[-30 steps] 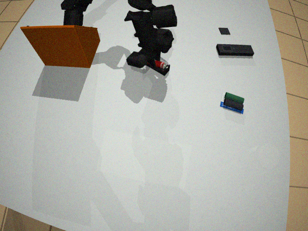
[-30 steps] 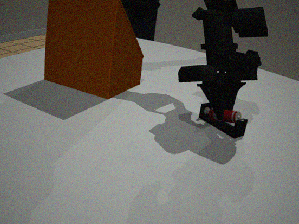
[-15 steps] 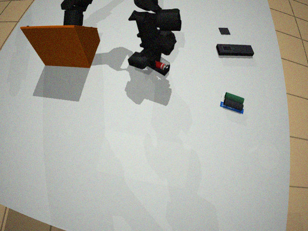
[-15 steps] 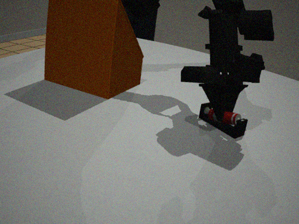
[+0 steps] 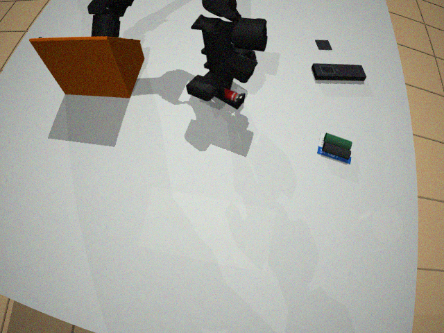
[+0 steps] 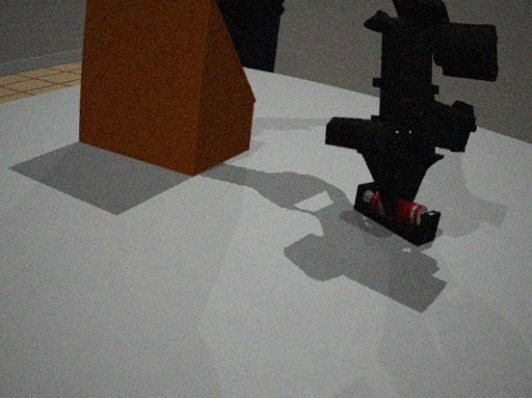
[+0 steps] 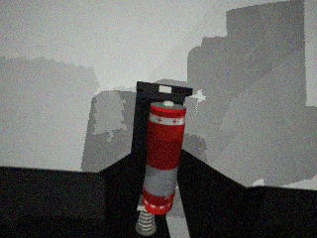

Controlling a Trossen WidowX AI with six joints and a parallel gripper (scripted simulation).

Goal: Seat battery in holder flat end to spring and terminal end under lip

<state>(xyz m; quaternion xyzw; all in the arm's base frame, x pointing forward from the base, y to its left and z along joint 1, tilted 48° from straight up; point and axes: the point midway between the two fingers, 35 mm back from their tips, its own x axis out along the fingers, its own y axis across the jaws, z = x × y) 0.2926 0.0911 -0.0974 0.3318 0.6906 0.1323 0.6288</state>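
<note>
Right now my gripper tip is 1 cm below the battery. From my gripper tip the other things lie so: small black square 23 cm ahead, 30 cm to the left, 1 cm below; black remote control 28 cm ahead, 19 cm to the left.
</note>
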